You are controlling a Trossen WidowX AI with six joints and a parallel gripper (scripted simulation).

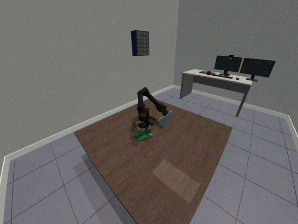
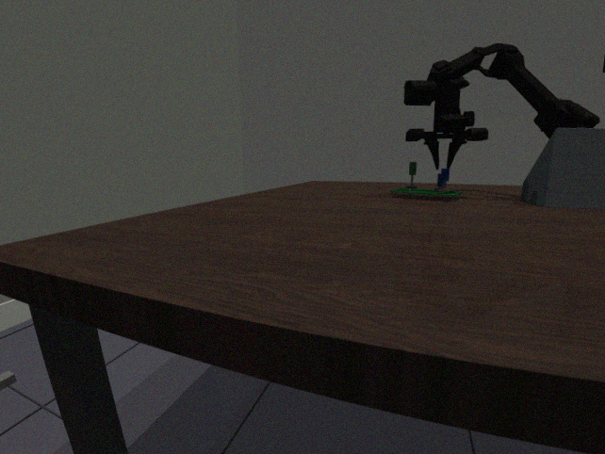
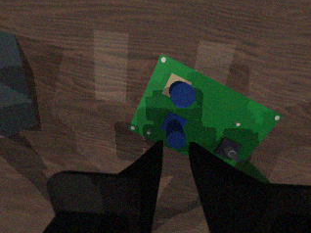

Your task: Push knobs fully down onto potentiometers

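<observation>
My gripper tip is 30 mm above the blue knob. Also, from my gripper tip: green knob: 70 mm ahead, 30 mm to the right, 10 mm above.
</observation>
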